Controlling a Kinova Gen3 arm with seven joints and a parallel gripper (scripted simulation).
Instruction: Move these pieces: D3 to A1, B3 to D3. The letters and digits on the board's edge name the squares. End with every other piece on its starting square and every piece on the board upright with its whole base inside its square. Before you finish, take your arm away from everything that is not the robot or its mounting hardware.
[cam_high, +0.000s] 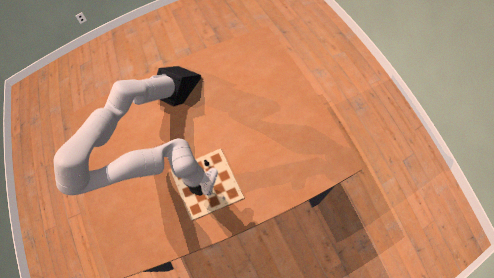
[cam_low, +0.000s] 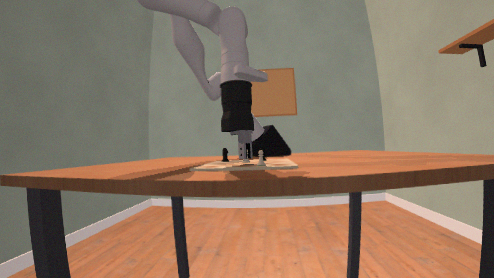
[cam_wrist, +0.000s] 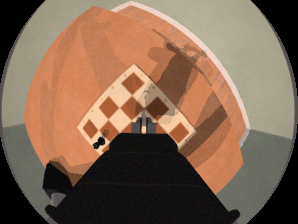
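My hand is 40 mm past the chessboard, 30 mm above it and 10 mm to the right of it.
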